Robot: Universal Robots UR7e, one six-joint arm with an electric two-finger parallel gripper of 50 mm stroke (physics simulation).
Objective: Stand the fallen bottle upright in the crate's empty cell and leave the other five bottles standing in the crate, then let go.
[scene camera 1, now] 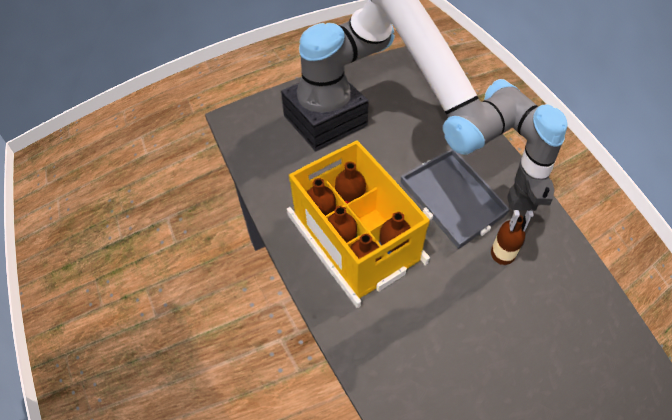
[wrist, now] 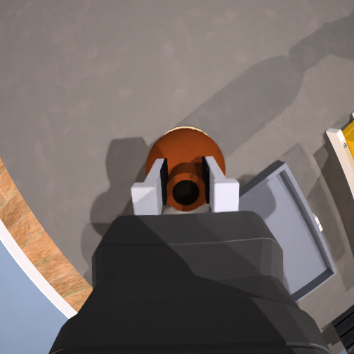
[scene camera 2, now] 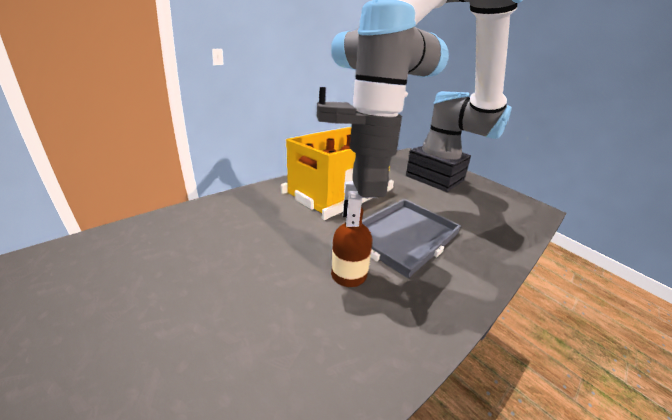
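Seen in the pictures: gripper, fingertip midpoint: [scene camera 1: 517, 227] [scene camera 2: 350, 220]; arm's base at its link origin: [scene camera 1: 323, 94] [scene camera 2: 441, 152].
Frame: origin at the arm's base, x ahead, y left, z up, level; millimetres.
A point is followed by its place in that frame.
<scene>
The brown bottle with a cream label [scene camera 1: 507, 245] @[y 216, x 628, z -17 mm] [scene camera 2: 351, 255] @[y 275, x 630, z -27 mm] [wrist: 186, 145] stands upright on the dark table, beside the grey tray. My gripper [scene camera 1: 520, 225] @[y 243, x 614, z 24 mm] [scene camera 2: 353, 220] @[y 243, x 614, z 24 mm] [wrist: 184, 171] points down and is shut on its neck, one finger on each side. The yellow crate [scene camera 1: 370, 277] @[y -116, x 554, z -32 mm] [scene camera 2: 307, 182] @[y -52, x 542, z -37 mm] [wrist: 350, 134] holds several other bottles, all upright, such as one at the back [scene camera 1: 351, 186] @[y -68, x 340, z 12 mm] and one at the near right [scene camera 1: 395, 231] @[y -32, x 496, z 20 mm]. Its empty cell [scene camera 1: 374, 215] @[y -17, x 368, z -100 mm] is the middle one of the row on the tray side. The crate's inside is mostly hidden in the scene camera 2 view.
The shallow grey tray [scene camera 1: 457, 240] @[y 136, x 530, z -82 mm] [scene camera 2: 407, 267] @[y 315, x 511, z -83 mm] [wrist: 310, 220] lies between the crate and the held bottle, with small white blocks at its edges. White rails [scene camera 1: 322, 257] @[y -184, x 438, z -81 mm] [scene camera 2: 304, 199] @[y -49, x 553, z -87 mm] border the crate's foot. The robot's dark base block [scene camera 1: 325, 127] @[y -36, x 99, z -30 mm] [scene camera 2: 438, 169] @[y 54, x 81, z -37 mm] stands behind the crate.
</scene>
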